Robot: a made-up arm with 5 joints.
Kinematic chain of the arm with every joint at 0, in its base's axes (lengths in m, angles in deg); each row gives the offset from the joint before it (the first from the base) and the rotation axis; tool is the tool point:
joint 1: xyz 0 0 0.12 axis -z
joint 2: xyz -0.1 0 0 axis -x
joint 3: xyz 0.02 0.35 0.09 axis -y
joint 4: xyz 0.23 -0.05 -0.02 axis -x
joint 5: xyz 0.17 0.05 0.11 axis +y
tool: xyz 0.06 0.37 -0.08
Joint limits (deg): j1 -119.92..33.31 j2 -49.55..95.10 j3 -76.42..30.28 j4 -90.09..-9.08 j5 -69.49..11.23
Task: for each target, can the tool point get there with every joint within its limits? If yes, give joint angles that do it. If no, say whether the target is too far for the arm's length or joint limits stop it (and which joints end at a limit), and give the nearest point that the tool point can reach.
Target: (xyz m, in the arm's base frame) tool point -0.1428 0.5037 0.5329
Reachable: yes | joints -99.36 -37.80 -21.28 -81.91 -23.19
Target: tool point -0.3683 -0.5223 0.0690
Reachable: no: joint limits stop it (at a limit: joint 1, joint 3, joint 4, joint 5) | nearest point -0.6684 -0.2680 0.0573 | short by 0.394 m
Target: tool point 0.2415 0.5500 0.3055
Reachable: yes | joints -42.28 -23.73 -41.58 -82.93 -18.82
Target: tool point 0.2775 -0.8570 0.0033
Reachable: no: joint limits stop it (at a limit: joint 1, joint 2, joint 3) | nearest point 0.1906 -0.5026 -0.0615 | short by 0.371 m
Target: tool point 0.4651 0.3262 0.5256
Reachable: yes | joints 6.55 12.67 -1.93 -83.41 -29.36
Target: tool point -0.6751 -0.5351 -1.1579
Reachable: no: too far | nearest point -0.5539 -0.0761 -0.5593 | short by 0.764 m
